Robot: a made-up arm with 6 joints.
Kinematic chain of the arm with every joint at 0, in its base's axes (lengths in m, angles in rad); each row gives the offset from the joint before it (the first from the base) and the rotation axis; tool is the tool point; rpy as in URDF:
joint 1: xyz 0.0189 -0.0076 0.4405 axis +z
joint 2: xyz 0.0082 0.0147 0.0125 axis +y
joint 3: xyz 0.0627 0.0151 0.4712 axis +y
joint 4: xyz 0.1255 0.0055 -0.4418 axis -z
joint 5: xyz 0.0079 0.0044 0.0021 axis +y
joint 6: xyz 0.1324 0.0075 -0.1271 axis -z
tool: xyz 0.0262 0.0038 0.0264 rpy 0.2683 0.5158 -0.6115
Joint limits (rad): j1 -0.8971..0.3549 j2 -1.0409..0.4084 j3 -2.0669..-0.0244 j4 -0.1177..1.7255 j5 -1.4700..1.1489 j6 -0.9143..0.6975
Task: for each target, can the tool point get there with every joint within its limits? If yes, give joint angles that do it. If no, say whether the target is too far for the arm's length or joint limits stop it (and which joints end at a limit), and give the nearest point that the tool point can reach.
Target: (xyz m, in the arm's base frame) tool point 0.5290 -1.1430 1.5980
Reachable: no: too far | nearest point 0.4654 -0.6399 1.1841 | short by 0.655 m
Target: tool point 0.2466 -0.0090 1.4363
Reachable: yes | joints 0.0475 -0.4348 -1.8562 1.3005 0.7465 -0.1923
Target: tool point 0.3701 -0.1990 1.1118
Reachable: yes | joints -0.4919 -0.5019 -0.9215 0.2541 -0.0903 0.3712
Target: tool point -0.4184 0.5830 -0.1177
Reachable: no: joint limits stop it (at a limit: joint 1, joint 2, joint 3, joint 5, joint 6) | nearest point 0.1132 0.1089 0.2489 | short by 0.801 m
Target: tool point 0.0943 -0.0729 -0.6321
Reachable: no: joint limits stop it (at a limit: joint 2, joint 3) | nearest point 0.1656 -0.1346 0.2156 | short by 0.853 m
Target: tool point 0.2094 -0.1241 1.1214
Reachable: yes | joints -0.4594 -0.4718 -0.9376 0.4932 -1.1876 -0.2943
